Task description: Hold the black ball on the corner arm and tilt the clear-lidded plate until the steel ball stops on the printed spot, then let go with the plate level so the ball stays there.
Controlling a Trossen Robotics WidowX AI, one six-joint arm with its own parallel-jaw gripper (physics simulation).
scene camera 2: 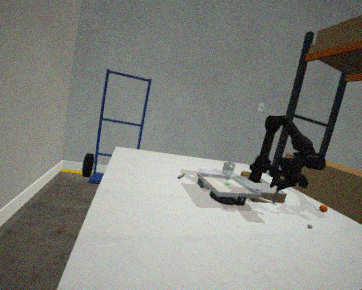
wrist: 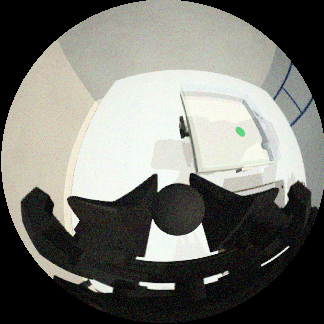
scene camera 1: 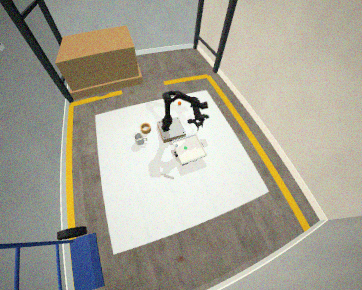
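My gripper (scene camera 1: 198, 127) (scene camera 2: 275, 187) (wrist: 173, 176) is shut on the black ball (wrist: 178, 209), which sits between both fingers in the wrist view. The corner arm is largely hidden behind the ball and fingers. The clear-lidded plate (scene camera 1: 194, 157) (wrist: 215, 142) stands in front of the robot base on a dark support; its exact tilt is hard to tell. The green printed spot (scene camera 1: 185, 148) (scene camera 2: 227, 184) (wrist: 240, 131) shows through the lid, with no ball visible on it. A faint grey round shape, perhaps the steel ball, shows near the plate's right wall in the wrist view; it is too blurred to be sure.
The robot base (scene camera 1: 171, 131) stands beside the plate. A grey mug (scene camera 1: 140, 139) (scene camera 2: 228, 169), a tan ring (scene camera 1: 145, 133), a thin pale stick (scene camera 1: 167, 175) (scene camera 2: 180, 176), an orange ball (scene camera 1: 179, 103) (scene camera 2: 323, 208) and a small grey item (scene camera 2: 310, 226) are on the white table (scene camera 1: 135, 215).
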